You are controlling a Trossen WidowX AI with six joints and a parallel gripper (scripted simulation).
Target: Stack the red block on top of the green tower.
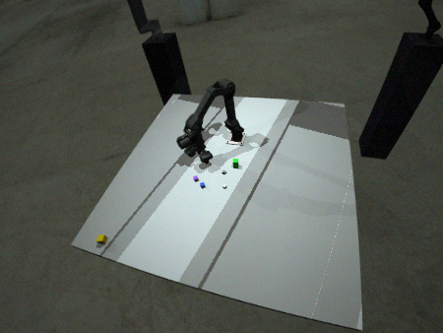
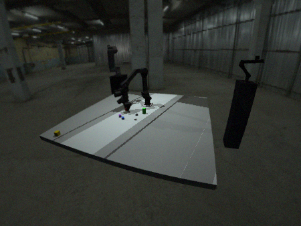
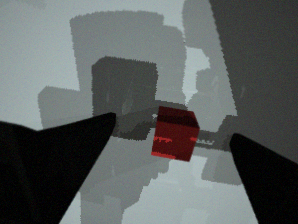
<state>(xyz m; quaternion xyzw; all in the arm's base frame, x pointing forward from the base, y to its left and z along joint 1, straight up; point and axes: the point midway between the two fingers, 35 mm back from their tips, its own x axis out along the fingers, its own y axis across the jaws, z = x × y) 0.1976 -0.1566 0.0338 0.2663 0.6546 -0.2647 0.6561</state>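
My gripper tip is 7 cm short of the grey block and 15 cm to the right of it. Round my gripper tip: red block (1 cm above); blue block (18 cm ahead, 6 cm to the left); purple block (14 cm ahead, 1 cm to the left).
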